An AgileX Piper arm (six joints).
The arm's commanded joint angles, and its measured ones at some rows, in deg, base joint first. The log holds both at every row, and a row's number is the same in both.
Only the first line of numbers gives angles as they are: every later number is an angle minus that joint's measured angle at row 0.
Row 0, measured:
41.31, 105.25, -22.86, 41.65, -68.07, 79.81
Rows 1 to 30, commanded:
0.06, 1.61, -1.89, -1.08, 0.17, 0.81
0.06, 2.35, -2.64, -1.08, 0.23, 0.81
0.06, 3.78, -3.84, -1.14, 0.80, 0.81
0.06, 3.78, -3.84, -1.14, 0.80, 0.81
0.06, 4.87, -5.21, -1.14, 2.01, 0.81
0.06, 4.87, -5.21, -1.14, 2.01, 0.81
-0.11, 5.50, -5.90, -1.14, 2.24, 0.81
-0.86, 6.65, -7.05, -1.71, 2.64, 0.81
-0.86, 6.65, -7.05, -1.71, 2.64, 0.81
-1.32, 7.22, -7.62, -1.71, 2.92, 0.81
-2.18, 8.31, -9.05, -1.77, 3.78, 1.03
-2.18, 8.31, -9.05, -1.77, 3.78, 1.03
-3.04, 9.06, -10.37, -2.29, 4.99, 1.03
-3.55, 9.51, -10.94, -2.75, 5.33, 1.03
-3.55, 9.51, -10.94, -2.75, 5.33, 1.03
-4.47, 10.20, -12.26, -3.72, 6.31, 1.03
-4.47, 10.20, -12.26, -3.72, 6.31, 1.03
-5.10, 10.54, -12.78, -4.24, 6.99, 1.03
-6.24, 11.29, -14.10, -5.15, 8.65, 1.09
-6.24, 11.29, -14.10, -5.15, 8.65, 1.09
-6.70, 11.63, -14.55, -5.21, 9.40, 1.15
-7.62, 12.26, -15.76, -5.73, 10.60, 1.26
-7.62, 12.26, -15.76, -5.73, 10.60, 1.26
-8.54, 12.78, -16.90, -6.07, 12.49, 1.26
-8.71, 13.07, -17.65, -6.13, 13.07, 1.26
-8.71, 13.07, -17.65, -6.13, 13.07, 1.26
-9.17, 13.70, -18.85, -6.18, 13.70, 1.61
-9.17, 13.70, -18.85, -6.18, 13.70, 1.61
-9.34, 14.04, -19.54, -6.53, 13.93, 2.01
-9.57, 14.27, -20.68, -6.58, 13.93, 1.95
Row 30, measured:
-8.88, 13.98, -18.91, -5.67, 13.47, 1.49
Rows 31 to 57, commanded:
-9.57, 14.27, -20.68, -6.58, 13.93, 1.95
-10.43, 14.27, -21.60, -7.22, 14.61, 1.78
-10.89, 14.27, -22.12, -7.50, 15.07, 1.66
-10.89, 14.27, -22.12, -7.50, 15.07, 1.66
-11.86, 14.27, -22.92, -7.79, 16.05, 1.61
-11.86, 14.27, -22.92, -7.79, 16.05, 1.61
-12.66, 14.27, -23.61, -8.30, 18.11, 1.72
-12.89, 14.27, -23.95, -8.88, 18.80, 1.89
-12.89, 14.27, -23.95, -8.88, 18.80, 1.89
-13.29, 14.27, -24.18, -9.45, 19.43, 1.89
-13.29, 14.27, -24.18, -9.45, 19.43, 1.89
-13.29, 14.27, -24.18, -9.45, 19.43, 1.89
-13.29, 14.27, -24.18, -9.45, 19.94, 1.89
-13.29, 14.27, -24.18, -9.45, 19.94, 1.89
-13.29, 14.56, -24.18, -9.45, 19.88, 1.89
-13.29, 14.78, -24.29, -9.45, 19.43, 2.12
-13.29, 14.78, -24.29, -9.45, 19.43, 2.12
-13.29, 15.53, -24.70, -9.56, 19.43, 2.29
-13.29, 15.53, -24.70, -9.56, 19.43, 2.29
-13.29, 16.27, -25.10, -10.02, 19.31, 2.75
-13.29, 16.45, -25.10, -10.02, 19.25, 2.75
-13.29, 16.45, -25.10, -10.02, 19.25, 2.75
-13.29, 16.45, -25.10, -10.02, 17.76, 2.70
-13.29, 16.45, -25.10, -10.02, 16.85, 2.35
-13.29, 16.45, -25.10, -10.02, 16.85, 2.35
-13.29, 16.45, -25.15, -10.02, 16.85, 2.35
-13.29, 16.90, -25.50, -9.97, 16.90, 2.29
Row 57, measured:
-12.89, 16.68, -24.47, -9.51, 18.17, 2.52
